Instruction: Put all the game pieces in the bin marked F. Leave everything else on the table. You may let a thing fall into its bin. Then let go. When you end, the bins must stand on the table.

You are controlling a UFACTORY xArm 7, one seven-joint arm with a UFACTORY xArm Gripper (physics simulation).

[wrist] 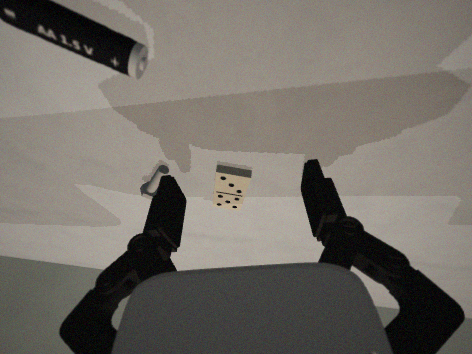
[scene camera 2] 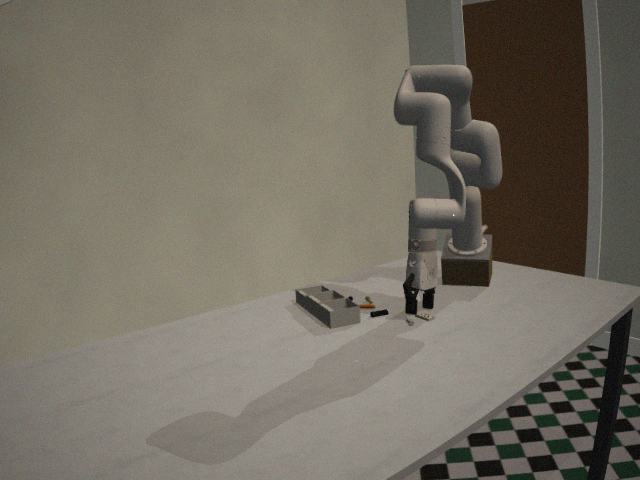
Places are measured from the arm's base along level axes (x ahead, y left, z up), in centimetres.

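Pixels of known places: gripper, fingertip midpoint: (wrist: 239, 180) (scene camera 2: 419, 311); arm's base at its link origin: (scene camera 2: 467, 246).
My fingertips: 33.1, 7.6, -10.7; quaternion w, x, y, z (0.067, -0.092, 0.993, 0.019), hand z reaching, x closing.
For each thing: its top centre in the pictures, then the offset to it from my fingertips, as dx, dy, dz.
- cream domino at its top centre: (wrist: 229, 194) (scene camera 2: 425, 315) +0.7, +2.5, -0.4
- small grey piece at its top centre: (wrist: 152, 189) (scene camera 2: 409, 318) +6.6, +2.2, +0.2
- grey bin block at its top centre: (scene camera 2: 325, 296) +14.2, -21.4, +3.5
- black AA battery at its top centre: (wrist: 72, 43) (scene camera 2: 379, 310) +6.9, -8.0, +0.3
- orange piece at its top centre: (scene camera 2: 367, 304) +4.7, -15.0, -0.1
- small yellowish piece at its top centre: (scene camera 2: 369, 298) +0.6, -18.2, +0.2
- small dark piece at its top centre: (scene camera 2: 348, 298) +5.1, -21.9, +0.3
A cream domino (scene camera 2: 425, 316) (wrist: 231, 186) with black dots lies flat on the table. My gripper (scene camera 2: 419, 308) (wrist: 239, 180) is open and empty, low over the table. In the wrist view the domino shows between the two fingers, nearer the left one. A small grey piece (scene camera 2: 409, 321) (wrist: 156, 181) lies just outside the left finger, partly hidden by it in the wrist view. A grey bin block (scene camera 2: 344, 316) with several compartments stands on the table; no letter F can be read on it from here.
A black AA battery (scene camera 2: 379, 313) (wrist: 75, 37) lies between the bin block and the gripper. An orange piece (scene camera 2: 367, 306), a small yellowish piece (scene camera 2: 368, 299) and a small dark piece (scene camera 2: 350, 298) lie beside the bin block. The robot's base box (scene camera 2: 466, 271) stands behind.
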